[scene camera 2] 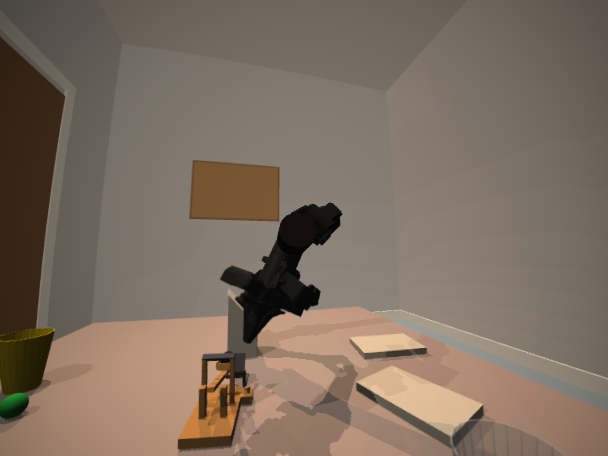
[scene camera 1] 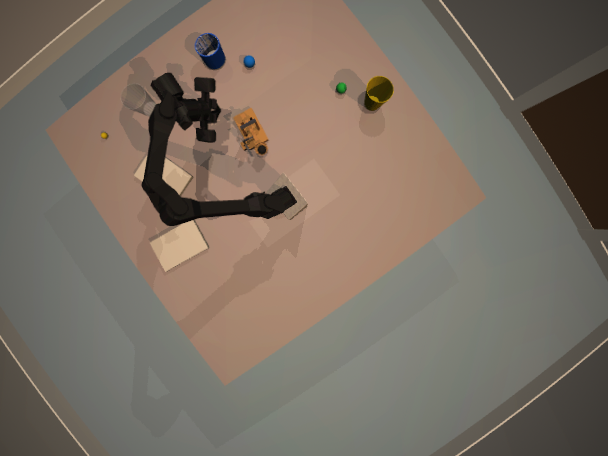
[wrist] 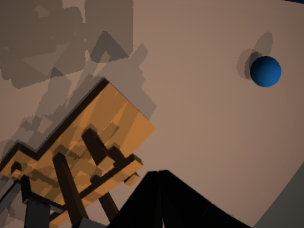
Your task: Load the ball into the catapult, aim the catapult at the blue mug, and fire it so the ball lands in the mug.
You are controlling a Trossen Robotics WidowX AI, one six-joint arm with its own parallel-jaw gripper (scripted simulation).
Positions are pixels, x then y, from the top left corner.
Labels:
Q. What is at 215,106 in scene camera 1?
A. My gripper.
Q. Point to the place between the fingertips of my gripper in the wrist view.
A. At 158,180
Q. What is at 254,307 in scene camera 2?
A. My gripper.

